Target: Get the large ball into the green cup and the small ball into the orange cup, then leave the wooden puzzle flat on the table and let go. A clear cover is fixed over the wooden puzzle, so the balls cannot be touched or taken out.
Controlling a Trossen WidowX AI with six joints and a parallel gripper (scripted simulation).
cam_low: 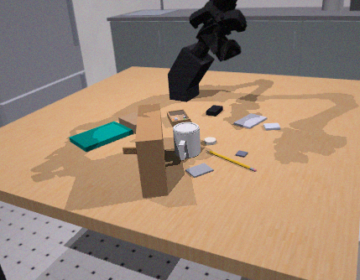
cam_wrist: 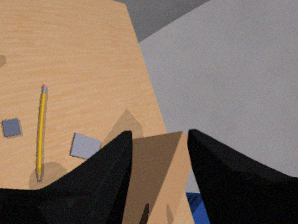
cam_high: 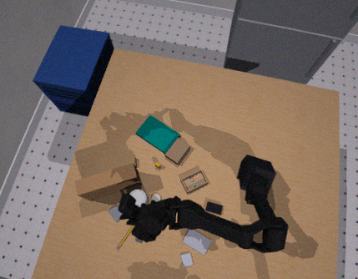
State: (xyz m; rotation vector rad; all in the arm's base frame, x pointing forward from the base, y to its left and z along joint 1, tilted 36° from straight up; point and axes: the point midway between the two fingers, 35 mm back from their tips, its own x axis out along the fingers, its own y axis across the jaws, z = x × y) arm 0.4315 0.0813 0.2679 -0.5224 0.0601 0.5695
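Right now the wooden puzzle is 200 mm behind my hand, 220 mm to the right of it and 310 mm below it. Round my hand: white mug: 30 mm ahead, 90 mm to the right, 270 mm below; small yellow block: 20 mm behind, 270 mm to the right, 300 mm below; cardboard box: 170 mm ahead, 140 mm to the right, 240 mm below.
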